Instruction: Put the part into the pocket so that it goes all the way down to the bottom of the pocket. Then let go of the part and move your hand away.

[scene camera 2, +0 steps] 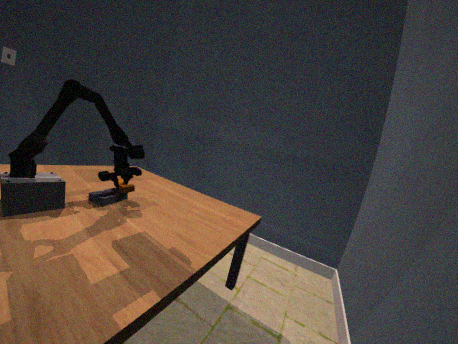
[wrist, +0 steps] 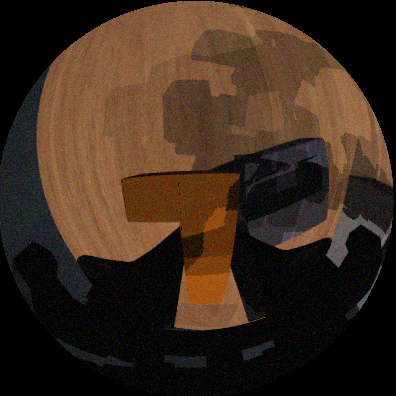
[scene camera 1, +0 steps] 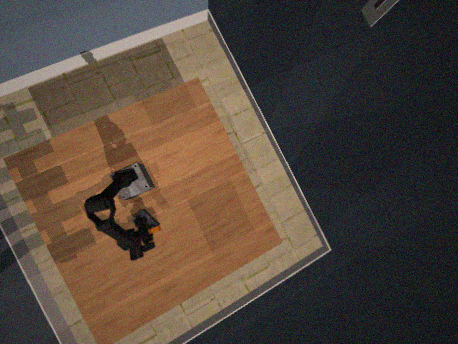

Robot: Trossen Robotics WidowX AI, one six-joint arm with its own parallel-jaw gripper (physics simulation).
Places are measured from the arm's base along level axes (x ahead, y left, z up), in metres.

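Pixels of known places: gripper, between the fingertips: (scene camera 2: 121, 189) (wrist: 203, 229) (scene camera 1: 151, 231); arm's base, origin of its link: (scene camera 2: 22, 175) (scene camera 1: 130, 175).
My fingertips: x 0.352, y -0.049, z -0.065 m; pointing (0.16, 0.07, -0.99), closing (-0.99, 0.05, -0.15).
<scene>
Ahead of a thing's pixels: the offset from my fingertips to its top centre. Level surfaces: height alone.
The orange L-shaped part @[0.012 m ahead, 0.005 m left, 0.041 m up] (scene camera 1: 154, 229) (scene camera 2: 127, 188) (wrist: 207, 200) is held between the fingers of my gripper (scene camera 1: 147, 234) (scene camera 2: 121, 182) (wrist: 203, 229), which is shut on it. One arm of the part sticks out to the left in the wrist view. The dark grey block with the pocket @[0.063 m back, 0.015 m right, 0.004 m down] (scene camera 1: 146, 218) (scene camera 2: 106, 201) (wrist: 285, 233) lies on the table. In the wrist view the part is beside the block, overlapping its left edge. In scene camera 2 the part is at the block's right end, above the table. Whether they touch is hidden, and the pocket is partly shadowed.
The arm's grey base box (scene camera 1: 143, 183) (scene camera 2: 33, 196) stands on the wooden table @[0.040 m down] (scene camera 1: 175, 270) (scene camera 2: 185, 210), a short way from the pocket block. The arm arches between the base and the gripper. Shadows cross the table. The table's edge and a leg (scene camera 2: 237, 262) show in scene camera 2.
</scene>
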